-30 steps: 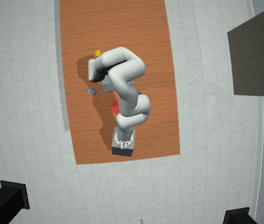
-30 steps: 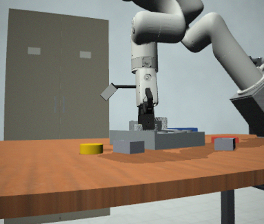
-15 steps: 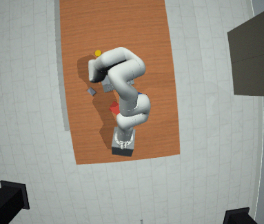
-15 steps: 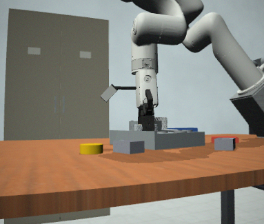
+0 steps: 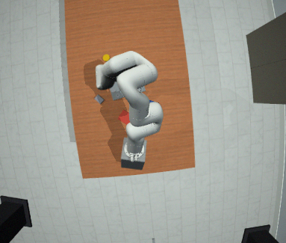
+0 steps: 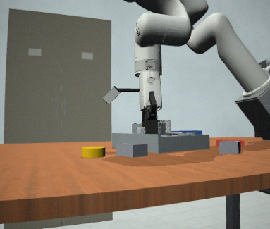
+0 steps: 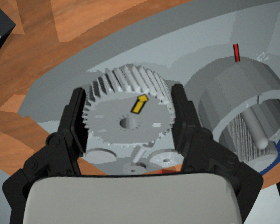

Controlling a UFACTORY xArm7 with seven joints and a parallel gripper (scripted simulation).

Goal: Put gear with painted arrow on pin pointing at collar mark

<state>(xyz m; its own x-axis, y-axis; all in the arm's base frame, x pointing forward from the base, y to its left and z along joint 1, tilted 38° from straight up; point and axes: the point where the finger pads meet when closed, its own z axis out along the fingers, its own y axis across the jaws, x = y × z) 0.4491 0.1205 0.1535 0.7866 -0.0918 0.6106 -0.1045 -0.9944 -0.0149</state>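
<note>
Right now my hand is right at the grey gear. Also, from my hand: yellow disc 16 cm ahead, 11 cm to the left, 4 cm below; blue block 22 cm to the right, 20 cm behind, 4 cm below; red block 28 cm behind, 5 cm to the right, 5 cm below.
</note>
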